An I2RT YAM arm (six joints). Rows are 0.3 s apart.
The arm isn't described. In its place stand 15 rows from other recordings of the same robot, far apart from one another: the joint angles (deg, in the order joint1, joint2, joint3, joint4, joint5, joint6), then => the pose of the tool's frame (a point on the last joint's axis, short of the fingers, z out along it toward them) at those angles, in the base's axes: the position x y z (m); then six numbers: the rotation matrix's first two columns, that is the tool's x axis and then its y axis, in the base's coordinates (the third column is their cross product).
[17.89 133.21 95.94 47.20 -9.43 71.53] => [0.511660, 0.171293, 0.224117, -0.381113, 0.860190, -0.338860, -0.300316, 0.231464, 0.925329]
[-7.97 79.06 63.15 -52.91 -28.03 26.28] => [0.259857, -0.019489, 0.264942, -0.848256, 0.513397, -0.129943, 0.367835, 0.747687, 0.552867]
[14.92 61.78 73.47 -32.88 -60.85 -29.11] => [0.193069, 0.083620, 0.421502, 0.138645, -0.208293, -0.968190, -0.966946, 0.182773, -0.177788]
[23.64 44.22 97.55 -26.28 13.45 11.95] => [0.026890, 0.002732, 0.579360, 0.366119, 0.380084, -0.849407, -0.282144, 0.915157, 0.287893]
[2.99 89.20 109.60 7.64 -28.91 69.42] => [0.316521, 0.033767, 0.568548, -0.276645, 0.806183, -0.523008, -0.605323, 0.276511, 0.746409]
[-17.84 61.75 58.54 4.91 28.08 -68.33] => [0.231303, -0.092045, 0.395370, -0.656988, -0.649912, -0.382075, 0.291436, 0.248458, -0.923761]
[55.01 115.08 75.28 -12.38 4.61 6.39] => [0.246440, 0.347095, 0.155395, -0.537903, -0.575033, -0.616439, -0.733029, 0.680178, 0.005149]
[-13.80 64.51 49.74 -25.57 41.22 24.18] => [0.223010, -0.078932, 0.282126, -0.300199, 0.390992, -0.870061, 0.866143, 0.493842, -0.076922]
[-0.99 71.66 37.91 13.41 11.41 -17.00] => [0.275917, -0.011811, 0.240015, -0.391529, -0.279870, -0.876571, 0.091947, 0.935956, -0.339900]
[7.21 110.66 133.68 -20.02 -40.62 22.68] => [0.409855, 0.075211, 0.516840, -0.237530, 0.264959, -0.934546, -0.703048, 0.616991, 0.353618]
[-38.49 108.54 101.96 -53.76 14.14 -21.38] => [0.313862, -0.260679, 0.301028, -0.887865, 0.254347, -0.383409, 0.402144, 0.833870, -0.378075]
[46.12 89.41 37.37 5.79 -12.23 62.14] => [0.195939, 0.214633, 0.142640, -0.946541, 0.262234, -0.187866, 0.066030, 0.727549, 0.682871]
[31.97 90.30 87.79 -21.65 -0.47 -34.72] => [0.312684, 0.195504, 0.381854, 0.019792, -0.659026, -0.751860, -0.638162, 0.570567, -0.516916]
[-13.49 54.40 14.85 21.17 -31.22 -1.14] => [0.191544, -0.026974, 0.185488, -0.301010, 0.054714, -0.952050, -0.284865, 0.947610, 0.144524]
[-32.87 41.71 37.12 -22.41 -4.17 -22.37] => [0.143771, -0.089821, 0.279644, -0.537913, -0.104339, -0.836518, 0.305119, 0.900934, -0.308577]
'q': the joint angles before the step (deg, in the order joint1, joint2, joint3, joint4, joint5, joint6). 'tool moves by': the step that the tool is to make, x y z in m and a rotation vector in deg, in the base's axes. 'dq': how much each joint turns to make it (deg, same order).
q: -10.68 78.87 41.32 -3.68 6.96 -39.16
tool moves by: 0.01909 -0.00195 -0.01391 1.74 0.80 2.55
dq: -0.04 6.19 2.08 3.05 -2.97 -0.56
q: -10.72 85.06 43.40 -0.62 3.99 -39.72
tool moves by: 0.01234 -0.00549 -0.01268 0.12 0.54 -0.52
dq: -0.57 4.61 1.24 2.81 -0.05 -0.02
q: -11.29 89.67 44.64 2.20 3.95 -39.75
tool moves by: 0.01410 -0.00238 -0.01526 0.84 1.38 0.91
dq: -0.04 5.24 1.95 1.80 -1.07 -0.26
